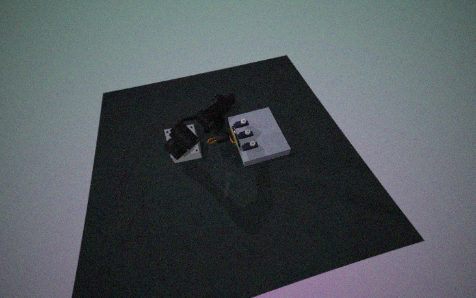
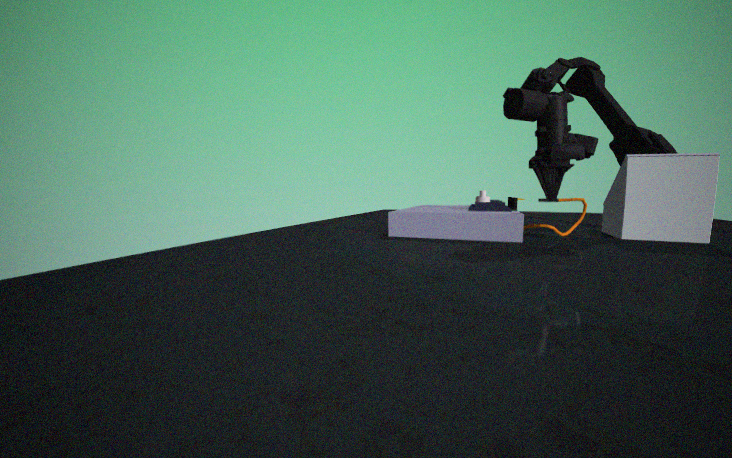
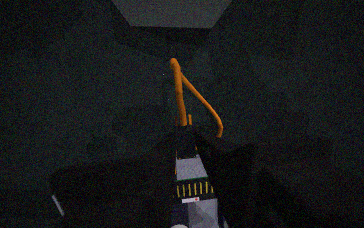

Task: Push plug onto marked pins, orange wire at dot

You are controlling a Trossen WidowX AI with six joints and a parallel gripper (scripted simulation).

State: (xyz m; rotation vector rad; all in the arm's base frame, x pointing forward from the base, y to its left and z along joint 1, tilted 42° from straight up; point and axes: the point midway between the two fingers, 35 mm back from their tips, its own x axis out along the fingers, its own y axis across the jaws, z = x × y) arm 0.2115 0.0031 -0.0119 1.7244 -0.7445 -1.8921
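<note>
The coloured band lies 80 mm ahead of my gripper tip and 10 mm above it. From my gripper tip the other things lie so: servo motor: 130 mm ahead, 20 mm to the right, 20 mm below; green board strip: 80 mm ahead, 20 mm to the right, 20 mm below; grey printed holder: 230 mm ahead, 20 mm to the right, 40 mm below.
</note>
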